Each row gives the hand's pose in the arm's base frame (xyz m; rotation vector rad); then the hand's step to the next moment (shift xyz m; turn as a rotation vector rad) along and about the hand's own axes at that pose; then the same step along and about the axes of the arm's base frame.
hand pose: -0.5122 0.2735 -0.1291 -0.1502 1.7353 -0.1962
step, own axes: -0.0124 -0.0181 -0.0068 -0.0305 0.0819 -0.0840
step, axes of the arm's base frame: -0.0047 -0.0148 0.0170 -0.0767 0.0903 0.0257
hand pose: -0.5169 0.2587 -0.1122 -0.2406 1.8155 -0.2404
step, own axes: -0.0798 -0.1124 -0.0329 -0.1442 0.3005 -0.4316
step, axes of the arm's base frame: -0.0075 -0.0833 0.1144 -0.3926 0.3453 0.1551
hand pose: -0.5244 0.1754 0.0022 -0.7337 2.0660 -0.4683
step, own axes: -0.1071 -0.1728 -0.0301 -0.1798 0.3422 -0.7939
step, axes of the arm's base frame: 0.0792 -0.0590 0.1802 -0.6918 0.4203 0.3528
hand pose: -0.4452 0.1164 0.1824 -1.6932 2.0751 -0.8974
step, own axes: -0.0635 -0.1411 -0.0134 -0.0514 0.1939 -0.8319
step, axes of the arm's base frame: 0.1150 0.0500 0.0916 -0.6340 0.2923 0.4949
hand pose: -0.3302 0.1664 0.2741 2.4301 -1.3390 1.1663
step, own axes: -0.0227 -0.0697 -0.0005 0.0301 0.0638 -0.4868
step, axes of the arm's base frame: 0.0462 0.0569 0.0014 -0.3145 0.1607 0.3424
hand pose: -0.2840 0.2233 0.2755 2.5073 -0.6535 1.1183
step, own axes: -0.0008 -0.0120 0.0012 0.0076 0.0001 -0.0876
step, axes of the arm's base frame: 0.0066 0.0098 -0.0026 -0.0493 0.0379 0.0621
